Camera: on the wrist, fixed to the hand. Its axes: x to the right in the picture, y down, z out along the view.
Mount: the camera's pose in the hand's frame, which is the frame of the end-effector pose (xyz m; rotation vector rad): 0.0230 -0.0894 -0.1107 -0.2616 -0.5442 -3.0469
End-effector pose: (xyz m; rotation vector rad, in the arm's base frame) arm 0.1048 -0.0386 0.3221 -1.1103 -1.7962 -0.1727
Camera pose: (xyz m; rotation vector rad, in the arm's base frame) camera 0.1087 -0.1370 0.4274 -1.8258 1.4893 1.2758
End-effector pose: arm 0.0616 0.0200 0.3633 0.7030 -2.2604 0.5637
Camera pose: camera 0.1570 0.0075 0.4706 2.5823 0.5095 -1.3595
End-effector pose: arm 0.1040 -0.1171 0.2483 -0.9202 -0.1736 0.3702
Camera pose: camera 0.1799 -0.2395 0.2536 0.0899 -1.7422 -2.2728
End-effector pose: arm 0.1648 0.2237 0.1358 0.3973 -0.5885 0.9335
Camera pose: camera 0.2832 0.2514 0.0583 0.7105 -0.0102 -2.1750
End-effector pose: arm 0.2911 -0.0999 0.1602 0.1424 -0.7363 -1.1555
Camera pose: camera 0.2919 -0.1865 0.0450 -0.4142 0.0752 1.8990
